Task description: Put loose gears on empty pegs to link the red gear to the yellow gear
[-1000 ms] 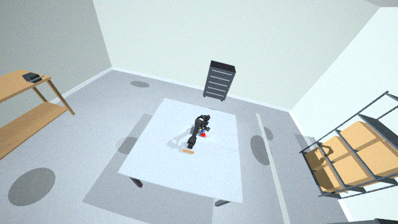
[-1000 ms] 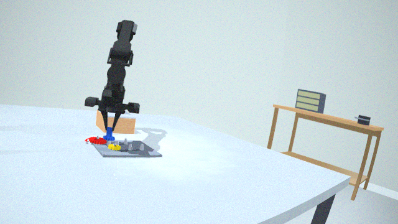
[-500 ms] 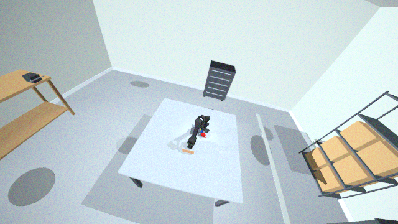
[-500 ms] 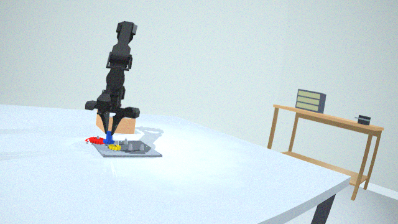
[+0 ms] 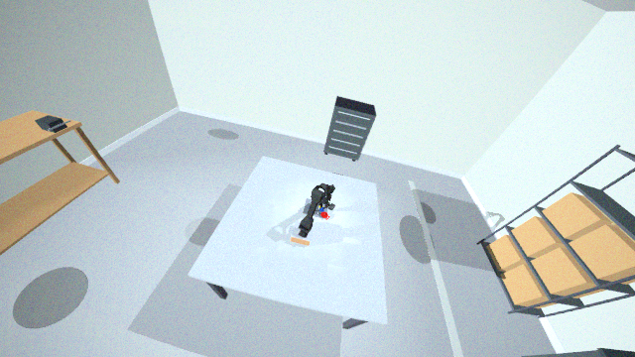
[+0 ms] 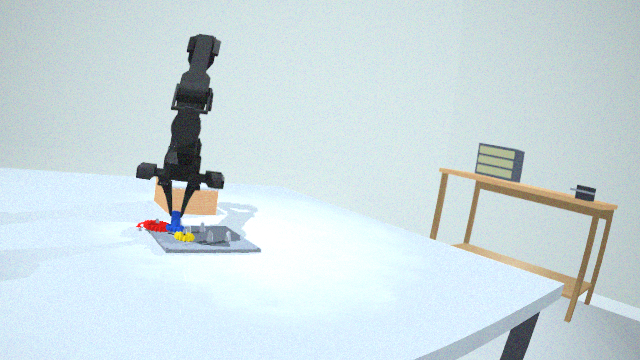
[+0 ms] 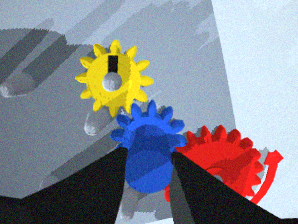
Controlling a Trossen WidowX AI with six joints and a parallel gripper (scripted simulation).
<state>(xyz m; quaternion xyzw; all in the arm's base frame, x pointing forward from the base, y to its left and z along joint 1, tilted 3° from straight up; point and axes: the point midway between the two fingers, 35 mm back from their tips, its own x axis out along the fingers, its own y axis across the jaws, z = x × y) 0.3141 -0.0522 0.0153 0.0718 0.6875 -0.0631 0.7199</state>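
Right now the blue gear is 1 cm below my gripper tip. Also, from my gripper tip: grey board (1 cm ahead, 5 cm to the left, 4 cm below); yellow gear (3 cm ahead, 2 cm to the left, 3 cm below); red gear (3 cm behind, 4 cm to the right, 3 cm below).
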